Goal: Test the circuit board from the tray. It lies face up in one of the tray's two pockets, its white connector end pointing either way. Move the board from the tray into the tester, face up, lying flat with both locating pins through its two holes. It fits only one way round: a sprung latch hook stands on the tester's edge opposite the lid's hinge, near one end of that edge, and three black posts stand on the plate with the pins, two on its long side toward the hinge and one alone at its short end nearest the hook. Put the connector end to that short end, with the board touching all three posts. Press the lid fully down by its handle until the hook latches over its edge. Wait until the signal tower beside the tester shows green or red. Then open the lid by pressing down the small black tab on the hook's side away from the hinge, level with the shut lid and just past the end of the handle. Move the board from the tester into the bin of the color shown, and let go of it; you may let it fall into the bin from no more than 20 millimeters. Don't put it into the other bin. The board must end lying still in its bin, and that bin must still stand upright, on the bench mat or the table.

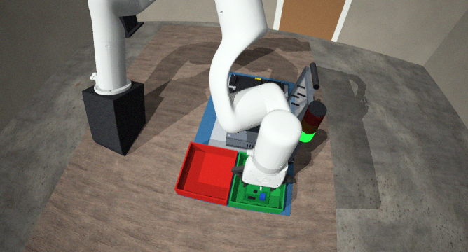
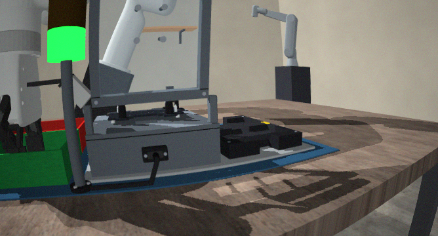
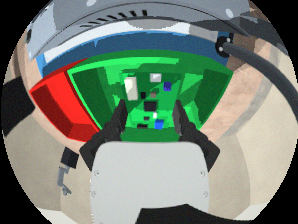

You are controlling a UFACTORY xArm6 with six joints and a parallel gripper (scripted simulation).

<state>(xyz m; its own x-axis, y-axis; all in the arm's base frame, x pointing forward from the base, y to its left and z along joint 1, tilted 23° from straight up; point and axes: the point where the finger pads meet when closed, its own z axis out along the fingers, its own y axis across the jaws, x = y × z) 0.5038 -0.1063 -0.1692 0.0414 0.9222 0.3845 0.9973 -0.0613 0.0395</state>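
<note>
Now: the green bin 1 cm below my hand. Round my hand: plate (3 cm behind, 21 cm to the left, 5 cm above); red bin (15 cm behind, 1 cm to the left, 1 cm below); green circuit board (1 cm below).
</note>
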